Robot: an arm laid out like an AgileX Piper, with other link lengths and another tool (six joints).
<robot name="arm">
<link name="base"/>
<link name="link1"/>
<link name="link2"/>
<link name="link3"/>
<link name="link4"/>
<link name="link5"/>
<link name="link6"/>
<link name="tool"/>
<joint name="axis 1" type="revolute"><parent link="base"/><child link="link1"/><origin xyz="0.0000 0.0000 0.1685" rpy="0.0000 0.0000 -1.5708"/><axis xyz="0 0 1"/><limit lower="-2.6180" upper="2.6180"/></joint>
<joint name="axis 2" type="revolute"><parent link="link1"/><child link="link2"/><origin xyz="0.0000 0.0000 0.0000" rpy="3.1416 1.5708 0.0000"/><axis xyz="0 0 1"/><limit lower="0.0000" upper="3.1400"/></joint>
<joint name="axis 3" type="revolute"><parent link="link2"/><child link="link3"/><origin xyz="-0.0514 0.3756 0.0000" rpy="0.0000 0.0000 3.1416"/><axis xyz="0 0 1"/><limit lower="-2.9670" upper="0.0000"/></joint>
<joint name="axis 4" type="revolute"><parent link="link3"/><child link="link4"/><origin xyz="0.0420 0.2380 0.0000" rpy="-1.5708 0.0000 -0.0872"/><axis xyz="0 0 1"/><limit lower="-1.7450" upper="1.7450"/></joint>
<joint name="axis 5" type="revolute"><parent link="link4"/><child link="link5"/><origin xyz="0.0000 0.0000 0.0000" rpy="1.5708 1.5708 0.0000"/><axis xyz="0 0 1"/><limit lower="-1.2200" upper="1.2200"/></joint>
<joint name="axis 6" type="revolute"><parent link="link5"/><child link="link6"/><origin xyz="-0.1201 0.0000 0.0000" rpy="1.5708 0.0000 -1.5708"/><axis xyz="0 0 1"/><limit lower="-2.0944" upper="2.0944"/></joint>
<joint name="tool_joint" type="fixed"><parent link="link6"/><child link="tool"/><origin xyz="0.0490 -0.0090 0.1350" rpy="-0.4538 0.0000 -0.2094"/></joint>
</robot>
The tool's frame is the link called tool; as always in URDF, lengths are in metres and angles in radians.
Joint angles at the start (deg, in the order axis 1, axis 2, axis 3, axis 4, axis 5, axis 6):
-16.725, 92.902, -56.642, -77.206, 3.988, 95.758
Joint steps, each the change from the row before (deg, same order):
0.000, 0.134, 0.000, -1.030, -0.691, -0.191
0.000, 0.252, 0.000, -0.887, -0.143, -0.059
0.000, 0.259, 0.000, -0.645, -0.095, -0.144
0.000, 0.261, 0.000, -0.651, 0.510, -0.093
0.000, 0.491, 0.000, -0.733, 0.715, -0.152
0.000, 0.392, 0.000, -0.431, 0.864, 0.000
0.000, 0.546, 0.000, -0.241, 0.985, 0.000
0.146, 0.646, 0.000, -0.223, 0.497, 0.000
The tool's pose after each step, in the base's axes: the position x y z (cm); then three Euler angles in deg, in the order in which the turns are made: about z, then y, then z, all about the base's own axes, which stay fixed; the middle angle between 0 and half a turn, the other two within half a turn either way. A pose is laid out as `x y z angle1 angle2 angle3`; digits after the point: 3 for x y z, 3 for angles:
45.497 -14.544 25.612 18.101 117.056 8.902
45.542 -14.582 25.421 17.470 117.580 9.227
45.581 -14.625 25.217 16.963 118.076 9.486
45.505 -14.905 24.985 16.224 118.788 9.104
45.416 -15.289 24.561 15.365 119.828 8.563
45.291 -15.689 24.217 14.753 120.649 7.771
45.157 -16.122 23.744 14.294 121.578 6.852
45.168 -16.246 23.203 14.132 122.417 6.628

